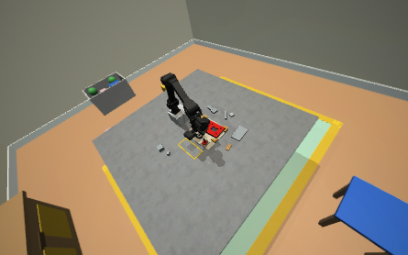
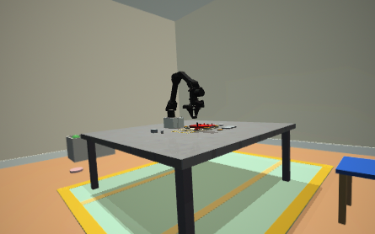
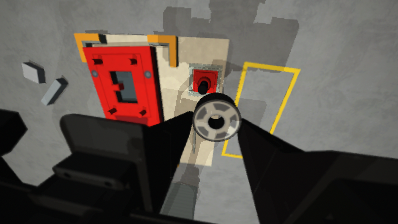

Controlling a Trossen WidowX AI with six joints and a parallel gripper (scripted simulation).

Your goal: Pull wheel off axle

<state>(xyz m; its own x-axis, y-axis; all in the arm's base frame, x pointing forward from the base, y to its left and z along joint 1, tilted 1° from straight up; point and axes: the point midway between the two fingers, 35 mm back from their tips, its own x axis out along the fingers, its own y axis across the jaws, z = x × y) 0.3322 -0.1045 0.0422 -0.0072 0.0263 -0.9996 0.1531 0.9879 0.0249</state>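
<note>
Right now my gripper tip is 20 mm short of the black axle, 10 mm to the right of it and 70 mm above it. Also, from my gripper tip: wheel right at my gripper tip.
</note>
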